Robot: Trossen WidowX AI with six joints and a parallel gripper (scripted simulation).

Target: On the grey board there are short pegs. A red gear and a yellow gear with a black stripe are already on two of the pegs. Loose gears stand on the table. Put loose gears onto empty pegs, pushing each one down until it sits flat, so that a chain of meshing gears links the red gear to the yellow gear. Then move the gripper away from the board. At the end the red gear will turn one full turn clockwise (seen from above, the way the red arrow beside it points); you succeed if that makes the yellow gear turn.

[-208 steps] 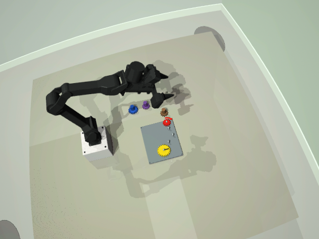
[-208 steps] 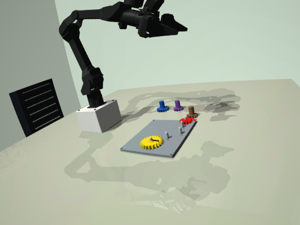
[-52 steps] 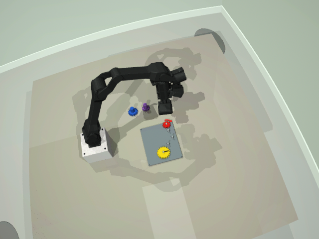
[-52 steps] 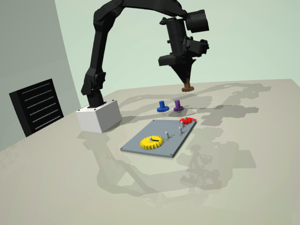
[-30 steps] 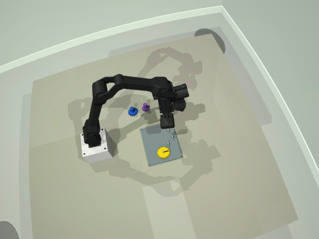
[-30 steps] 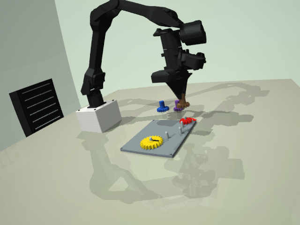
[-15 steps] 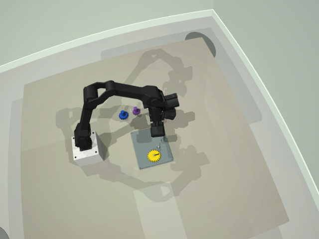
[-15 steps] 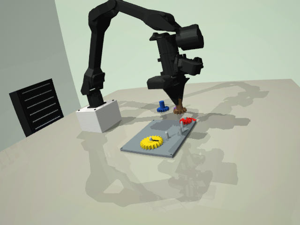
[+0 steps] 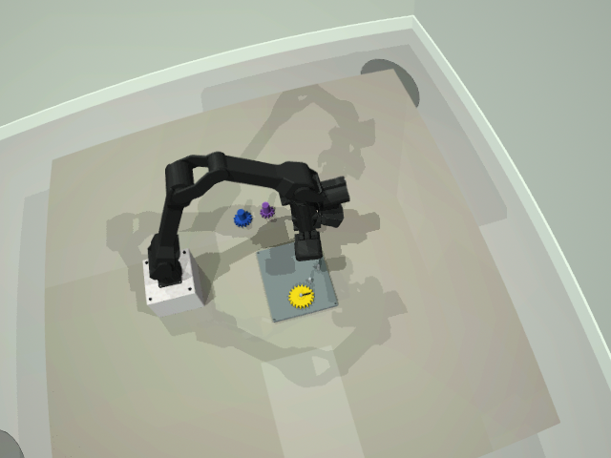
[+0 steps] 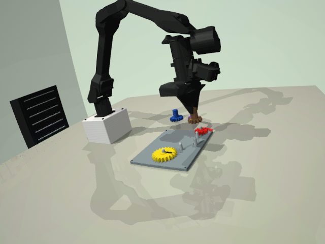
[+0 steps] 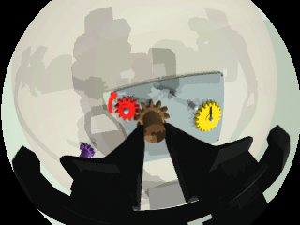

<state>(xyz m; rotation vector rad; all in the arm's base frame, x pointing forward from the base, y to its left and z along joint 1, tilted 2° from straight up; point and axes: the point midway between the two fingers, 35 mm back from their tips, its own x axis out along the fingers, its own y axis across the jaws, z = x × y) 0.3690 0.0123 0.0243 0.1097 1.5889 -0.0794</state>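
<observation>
The red gear is 70 mm below my gripper tip and 40 mm to the left of it. The rest, counted from my gripper tip: red arrow 80 mm below, 60 mm to the left, 10 mm ahead; then brown gear 10 mm below; then yellow gear 110 mm to the right, 70 mm below, 50 mm behind.
</observation>
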